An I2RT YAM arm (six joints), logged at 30 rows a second.
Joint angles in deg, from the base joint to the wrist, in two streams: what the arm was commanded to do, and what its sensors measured. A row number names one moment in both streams.
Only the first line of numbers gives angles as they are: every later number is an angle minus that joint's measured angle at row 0.
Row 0, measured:
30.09 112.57 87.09 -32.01 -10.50 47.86
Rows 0 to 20, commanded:
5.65 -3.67 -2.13 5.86 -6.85 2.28
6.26 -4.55 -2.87 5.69 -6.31 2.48
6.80 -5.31 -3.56 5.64 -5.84 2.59
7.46 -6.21 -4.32 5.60 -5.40 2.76
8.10 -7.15 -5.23 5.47 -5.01 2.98
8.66 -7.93 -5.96 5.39 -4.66 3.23
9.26 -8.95 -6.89 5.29 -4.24 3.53
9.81 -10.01 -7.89 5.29 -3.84 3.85
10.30 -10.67 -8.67 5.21 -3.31 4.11
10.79 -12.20 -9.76 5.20 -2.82 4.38
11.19 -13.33 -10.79 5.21 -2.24 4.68
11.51 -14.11 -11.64 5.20 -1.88 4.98
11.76 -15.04 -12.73 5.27 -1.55 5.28
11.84 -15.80 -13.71 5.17 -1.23 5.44
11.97 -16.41 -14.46 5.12 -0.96 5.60
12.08 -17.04 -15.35 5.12 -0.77 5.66
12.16 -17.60 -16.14 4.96 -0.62 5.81
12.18 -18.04 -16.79 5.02 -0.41 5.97
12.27 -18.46 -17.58 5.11 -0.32 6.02
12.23 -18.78 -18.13 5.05 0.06 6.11
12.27 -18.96 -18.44 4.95 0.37 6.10
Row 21, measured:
10.07 -17.94 -17.77 -0.55 4.11 4.76
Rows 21 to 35, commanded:
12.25 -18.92 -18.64 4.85 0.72 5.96
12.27 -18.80 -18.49 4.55 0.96 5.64
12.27 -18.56 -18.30 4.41 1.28 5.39
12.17 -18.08 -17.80 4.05 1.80 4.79
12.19 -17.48 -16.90 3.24 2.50 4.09
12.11 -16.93 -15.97 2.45 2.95 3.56
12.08 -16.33 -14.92 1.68 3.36 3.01
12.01 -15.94 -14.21 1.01 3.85 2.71
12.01 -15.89 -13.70 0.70 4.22 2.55
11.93 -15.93 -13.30 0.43 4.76 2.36
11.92 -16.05 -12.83 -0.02 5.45 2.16
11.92 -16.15 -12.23 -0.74 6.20 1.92
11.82 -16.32 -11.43 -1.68 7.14 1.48
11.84 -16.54 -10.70 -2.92 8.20 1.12
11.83 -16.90 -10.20 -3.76 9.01 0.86
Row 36, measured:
10.79 -16.43 -13.40 -3.80 7.74 2.49
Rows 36 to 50, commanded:
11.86 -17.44 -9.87 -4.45 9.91 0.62
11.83 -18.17 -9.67 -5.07 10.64 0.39
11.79 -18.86 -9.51 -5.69 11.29 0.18
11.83 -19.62 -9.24 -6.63 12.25 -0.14
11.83 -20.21 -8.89 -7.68 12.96 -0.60
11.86 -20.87 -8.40 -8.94 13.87 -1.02
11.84 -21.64 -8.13 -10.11 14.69 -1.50
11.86 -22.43 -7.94 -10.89 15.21 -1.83
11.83 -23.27 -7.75 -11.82 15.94 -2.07
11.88 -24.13 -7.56 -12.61 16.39 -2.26
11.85 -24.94 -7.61 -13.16 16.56 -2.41
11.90 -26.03 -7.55 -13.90 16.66 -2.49
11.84 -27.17 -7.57 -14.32 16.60 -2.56
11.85 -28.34 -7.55 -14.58 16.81 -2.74
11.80 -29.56 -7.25 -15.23 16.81 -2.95
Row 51, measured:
11.62 -26.40 -8.96 -11.93 14.66 -1.49
